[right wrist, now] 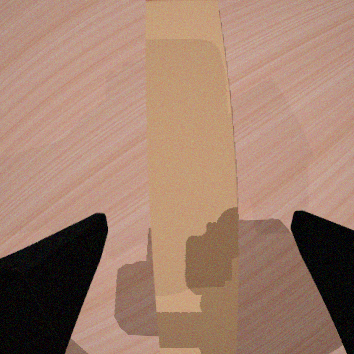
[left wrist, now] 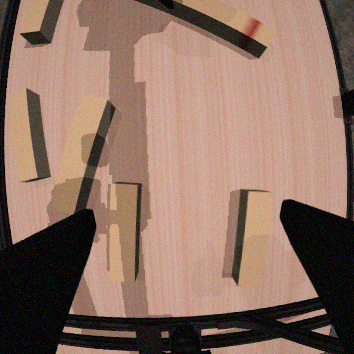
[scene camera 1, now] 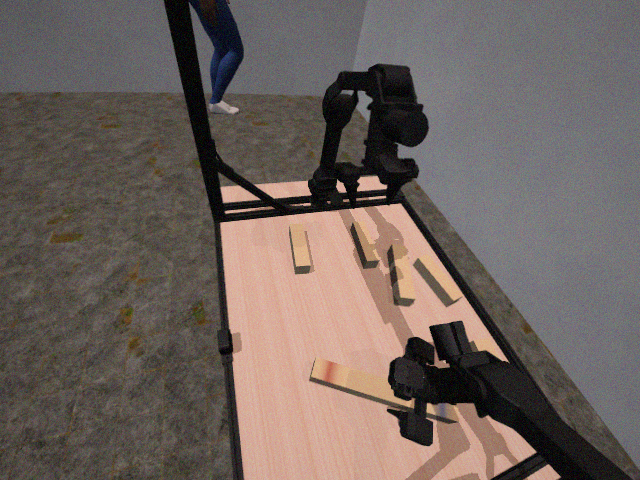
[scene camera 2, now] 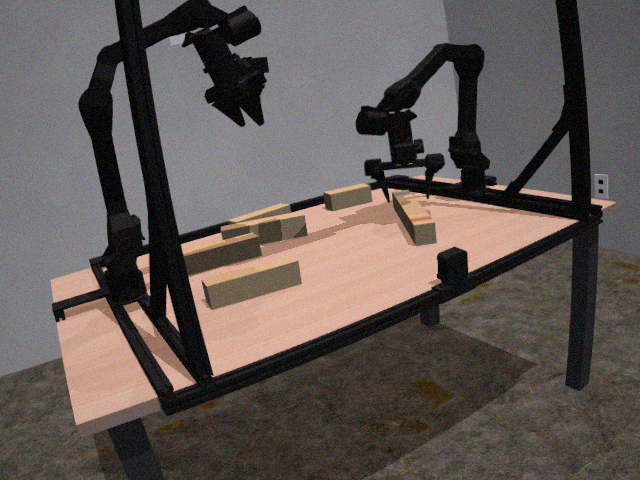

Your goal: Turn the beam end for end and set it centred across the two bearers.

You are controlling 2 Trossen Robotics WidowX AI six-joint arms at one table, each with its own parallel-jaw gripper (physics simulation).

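Where they show: left gripper, fingertip midpoint: [left wrist: 188, 214] [scene camera 1: 370, 206] [scene camera 2: 252, 125]; right gripper, fingertip midpoint: [right wrist: 201, 222] [scene camera 1: 390, 388] [scene camera 2: 408, 200]; left arm's base, link origin: [left wrist: 184, 336] [scene camera 1: 318, 201] [scene camera 2: 128, 298]; right arm's base, link origin: [scene camera 2: 474, 190].
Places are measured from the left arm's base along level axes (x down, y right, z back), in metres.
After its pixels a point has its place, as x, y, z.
Note:
The beam [scene camera 1: 356, 381] {-0.025, 0.097, -0.622} [scene camera 2: 410, 212] {-0.025, 0.089, -0.609} [left wrist: 230, 15] {-0.025, 0.110, -0.611} [right wrist: 190, 125] {-0.025, 0.069, -0.634} lies flat on the table, its red band [scene camera 1: 328, 369] {-0.025, 0.151, -0.581} [left wrist: 251, 32] {-0.025, 0.145, -0.575} toward the left of scene camera 1, its blue band [scene camera 1: 442, 410] {-0.025, -0.072, -0.731} toward the right. My right gripper [scene camera 2: 407, 198] {-0.034, 0.028, -0.657} [right wrist: 201, 222] {-0.034, 0.028, -0.657} is open, low over the beam, a finger on each side, not touching it. Two roughly parallel blocks, possibly the bearers, are one block [scene camera 1: 298, 248] {-0.025, 0.135, -0.227} [scene camera 2: 253, 284] {-0.005, 0.148, -0.202} [left wrist: 257, 235] {-0.025, 0.130, -0.218} and another [scene camera 1: 366, 245] {-0.025, -0.088, -0.255} [scene camera 2: 222, 254] {-0.007, -0.074, -0.229} [left wrist: 125, 230] {-0.025, -0.089, -0.239}, apart. My left gripper [scene camera 1: 371, 205] {-0.264, 0.001, -0.314} [scene camera 2: 252, 122] {-0.264, 0.001, -0.314} [left wrist: 188, 214] {-0.264, 0.001, -0.314} is open and empty, high above the table.
Other similar blocks lie on the table: a long one [scene camera 1: 403, 281] {-0.031, -0.143, -0.409} [left wrist: 82, 135] {-0.031, -0.150, -0.397}, one beside it [scene camera 1: 436, 281] {-0.020, -0.259, -0.428} [left wrist: 22, 135] {-0.025, -0.274, -0.410}, and one [scene camera 2: 348, 197] {-0.009, -0.244, -0.668} [left wrist: 32, 15] {-0.028, -0.274, -0.660} near the right arm. A small black box [scene camera 1: 223, 341] {-0.036, 0.371, -0.465} [scene camera 2: 452, 266] {-0.016, 0.383, -0.445} sits on the frame's edge rail.

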